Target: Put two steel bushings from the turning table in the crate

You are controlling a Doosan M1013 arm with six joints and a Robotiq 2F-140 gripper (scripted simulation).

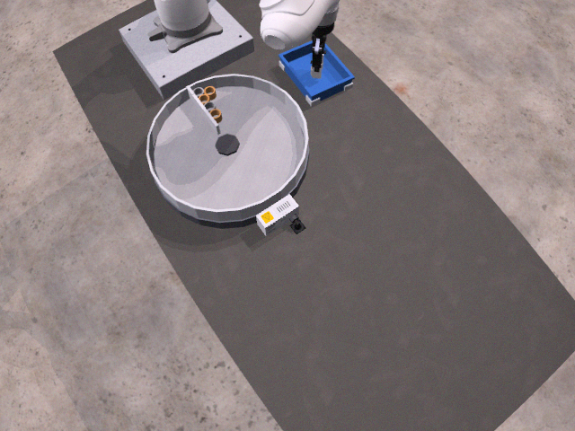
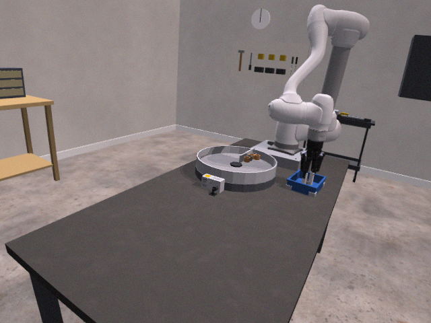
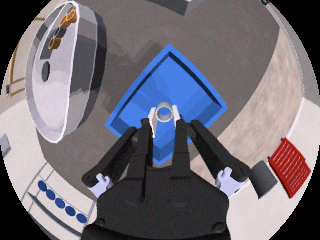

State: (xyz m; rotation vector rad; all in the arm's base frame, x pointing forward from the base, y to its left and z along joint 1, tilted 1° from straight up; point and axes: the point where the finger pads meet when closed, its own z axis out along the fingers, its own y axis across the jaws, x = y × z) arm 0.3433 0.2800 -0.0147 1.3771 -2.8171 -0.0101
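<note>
Now: the blue crate 3 cm below my hand. The rest, counted from my hand: round turning table: 13 cm ahead, 35 cm to the right.
</note>
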